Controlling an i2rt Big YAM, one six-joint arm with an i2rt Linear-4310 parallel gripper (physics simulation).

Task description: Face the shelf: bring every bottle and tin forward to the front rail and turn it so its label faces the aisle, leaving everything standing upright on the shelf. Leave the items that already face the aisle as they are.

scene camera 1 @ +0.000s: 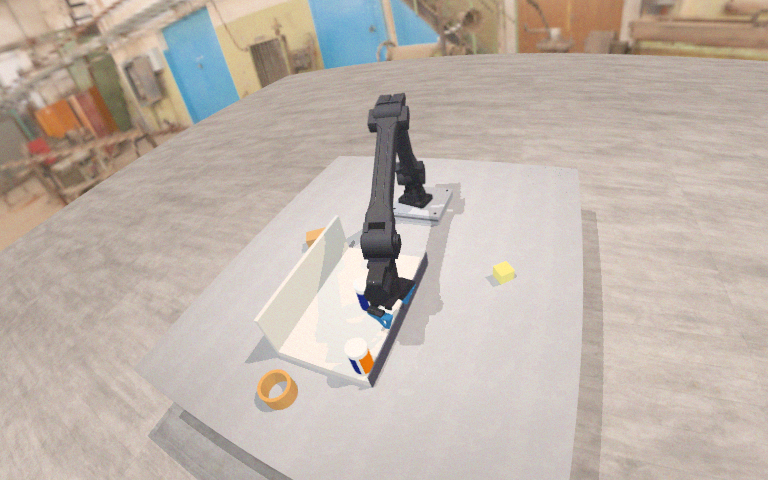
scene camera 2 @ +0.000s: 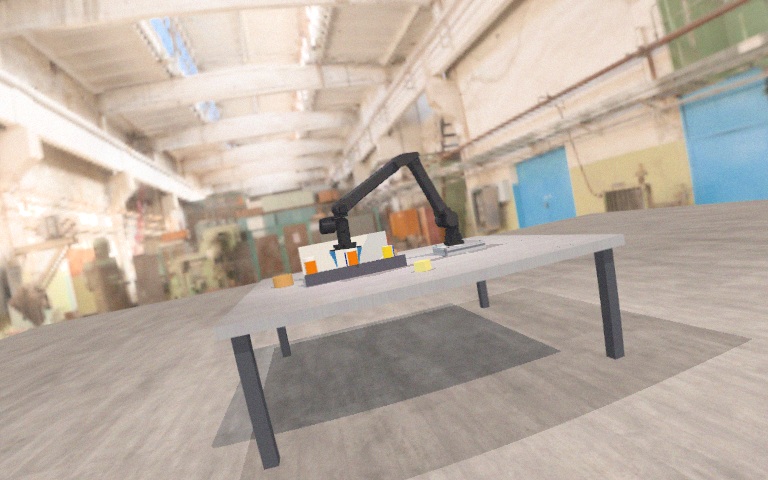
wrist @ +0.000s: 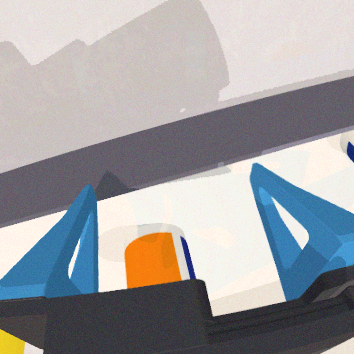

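Pixels of known places: gripper, fingertip midpoint: (scene camera 1: 396, 315) (scene camera 2: 348, 265) (wrist: 173, 180); arm's base at its link origin: (scene camera 1: 415, 200) (scene camera 2: 454, 243).
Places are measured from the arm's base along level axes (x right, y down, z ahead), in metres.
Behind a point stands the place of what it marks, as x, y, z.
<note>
The white shelf (scene camera 1: 300, 288) @[0.024, -0.068, 0.610] has a dark front rail (scene camera 1: 385, 348) @[-0.283, 0.004, 0.624] (scene camera 2: 355, 271) @[-0.256, 0.016, 0.504] (wrist: 175, 131) @[-0.264, 0.027, 0.539]. A white-capped bottle with an orange label and a navy patch (scene camera 1: 358, 356) @[-0.284, -0.082, 0.710] (scene camera 2: 310, 267) @[-0.289, -0.041, 0.690] (wrist: 351, 151) @[-0.254, -0.003, 0.669] stands upright by the rail at one end. A middle bottle (scene camera 1: 363, 300) @[-0.162, -0.045, 0.545] (scene camera 2: 352, 258) @[-0.181, -0.037, 0.511] (wrist: 152, 260) @[-0.182, -0.023, 0.513] stands upright, set back from the rail, its orange side towards the rail. A yellow-labelled item (scene camera 2: 387, 251) @[-0.099, -0.033, 0.345] (wrist: 11, 342) @[-0.086, -0.041, 0.365] stands at the other end; the arm hides it in scene camera 1. My gripper (scene camera 1: 397, 313) @[-0.258, -0.015, 0.530] (scene camera 2: 347, 263) @[-0.258, -0.015, 0.530] (wrist: 173, 180) @[-0.258, -0.015, 0.530] is open and empty, pointing down, low over the shelf between rail and middle bottle.
An orange ring (scene camera 1: 283, 400) @[-0.147, 0.003, 0.886] (scene camera 2: 283, 280) @[-0.147, 0.008, 0.857] lies on the table off the shelf's near end. A yellow cube (scene camera 1: 503, 272) @[-0.457, 0.001, 0.245] (scene camera 2: 422, 265) @[-0.479, 0.016, 0.230] sits on the aisle side. An orange block (scene camera 1: 313, 236) @[0.239, -0.010, 0.359] is behind the shelf's back panel. The arm's base plate is beyond the far end.
</note>
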